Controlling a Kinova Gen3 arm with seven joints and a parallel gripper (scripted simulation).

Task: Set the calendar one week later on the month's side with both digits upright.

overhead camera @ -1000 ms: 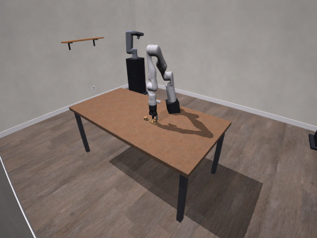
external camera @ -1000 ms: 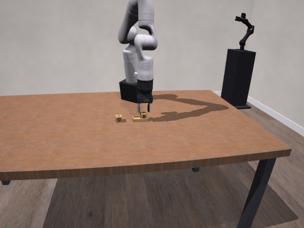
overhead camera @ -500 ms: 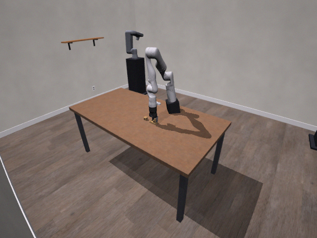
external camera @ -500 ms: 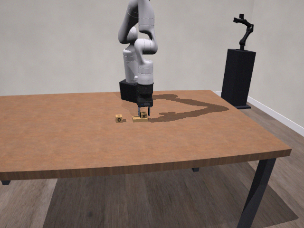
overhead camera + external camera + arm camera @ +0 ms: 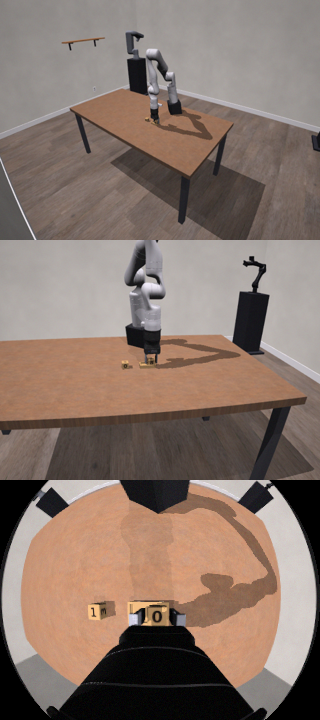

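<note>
My hand is 2 cm to the left of the wooden tray and 3 cm above it.
</note>
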